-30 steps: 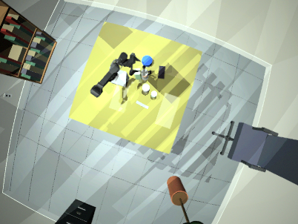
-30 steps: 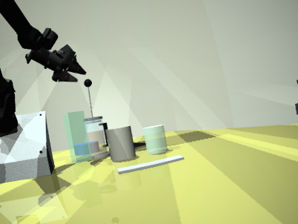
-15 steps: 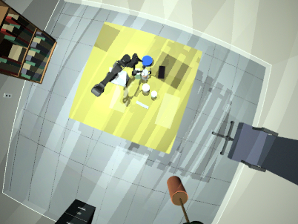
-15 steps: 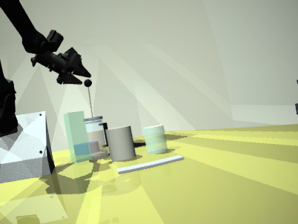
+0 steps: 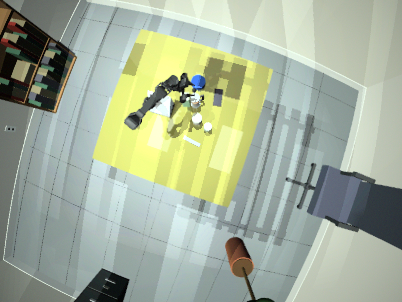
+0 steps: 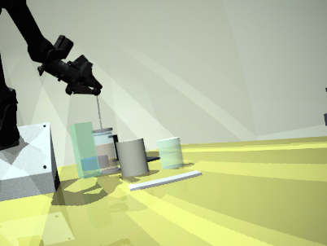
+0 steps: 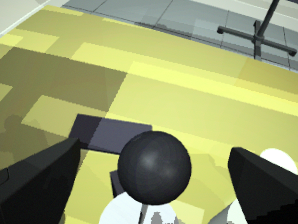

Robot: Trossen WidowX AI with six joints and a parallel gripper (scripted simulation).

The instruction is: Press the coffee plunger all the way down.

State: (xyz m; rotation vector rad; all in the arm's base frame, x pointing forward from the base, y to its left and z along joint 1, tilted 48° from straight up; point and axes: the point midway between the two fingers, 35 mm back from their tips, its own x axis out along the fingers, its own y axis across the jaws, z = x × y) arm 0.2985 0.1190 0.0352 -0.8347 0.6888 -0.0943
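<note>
The coffee press is 14 cm below my gripper tip, 1 cm to the left of it and 1 cm ahead of it. From my gripper tip the other things lie so: translucent green box (20 cm below, 8 cm behind, 1 cm to the right); then white flat bar (32 cm to the right, 28 cm below, 3 cm ahead); then dark flat card (28 cm below, 17 cm ahead, 9 cm to the left).
</note>
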